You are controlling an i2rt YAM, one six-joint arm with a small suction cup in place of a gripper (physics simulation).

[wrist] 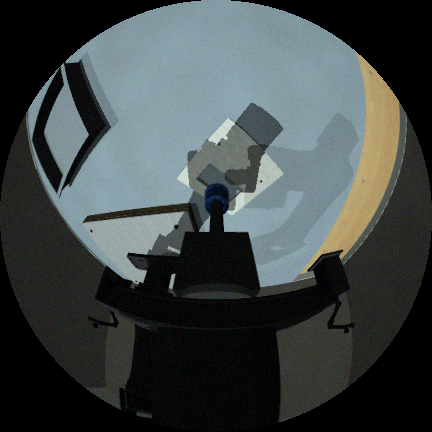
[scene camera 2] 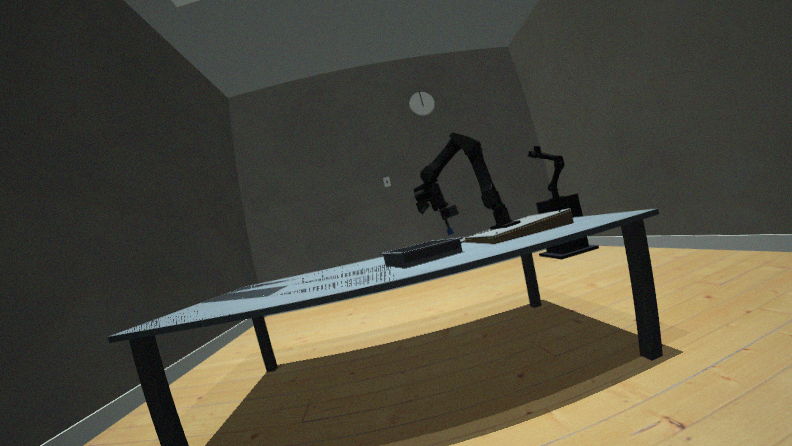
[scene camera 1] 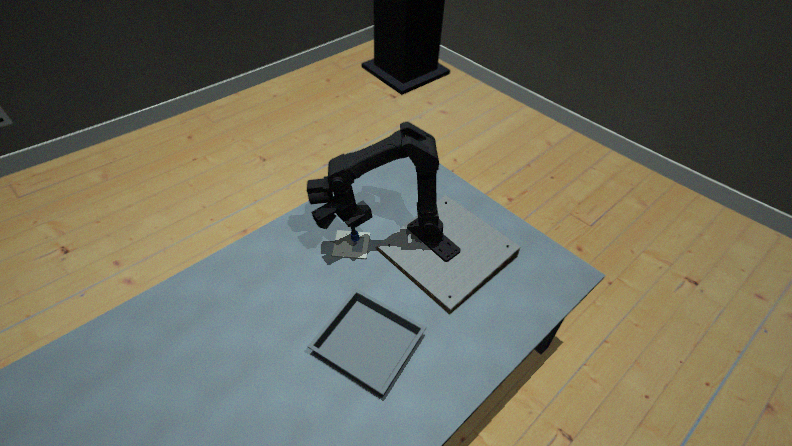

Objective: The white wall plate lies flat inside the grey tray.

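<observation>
The white wall plate lies flat on the blue-grey table, left of the arm's base board and mostly in the arm's shadow. It has a rectangular cut-out. My suction cup points down over the plate's near edge beside the cut-out, very close to it. I cannot tell whether they touch. The cup holds nothing. The grey tray stands empty nearer the table's front, well apart from the plate. In scene camera 2 the plate is hidden behind the tray.
The arm stands on a grey mounting board right of the plate. The table ends close behind the plate, above the wooden floor. A dark pillar and a second small arm stand beyond the table.
</observation>
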